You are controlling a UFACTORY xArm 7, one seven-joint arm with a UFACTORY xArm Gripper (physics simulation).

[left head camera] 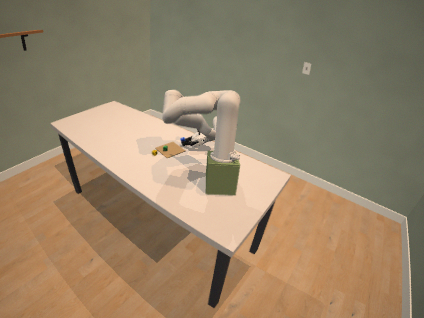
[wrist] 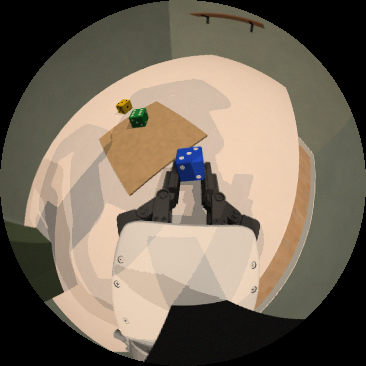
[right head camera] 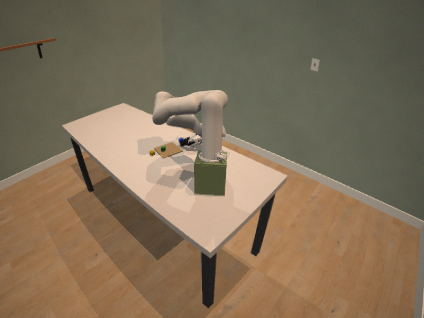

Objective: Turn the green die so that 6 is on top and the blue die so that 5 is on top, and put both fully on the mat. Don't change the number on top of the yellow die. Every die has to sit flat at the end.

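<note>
My gripper (left head camera: 186, 141) (right head camera: 185, 142) (wrist: 190, 169) is shut on the blue die (left head camera: 183, 140) (right head camera: 181, 140) (wrist: 190, 164). It is held above the table beside the mat, with the fingers tilted well away from straight down. In the wrist view, one blue face shows 3 pips in a diagonal and another shows 2. The green die (left head camera: 165, 148) (right head camera: 163, 148) (wrist: 138, 117) sits flat on the mat (left head camera: 173, 150) (right head camera: 171, 150) (wrist: 150, 145), near one corner; its top looks like 6. The yellow die (left head camera: 154, 152) (right head camera: 152, 152) (wrist: 124, 106) sits on the table, off the mat, close to green; its top number is hard to read.
The white table (left head camera: 115, 135) (right head camera: 120, 132) (wrist: 250, 115) carries the green base block (left head camera: 222, 177) (right head camera: 210, 178) (wrist: 30, 260) of the arm. The white arm (left head camera: 228, 120) (right head camera: 212, 120) reaches from the block over the table.
</note>
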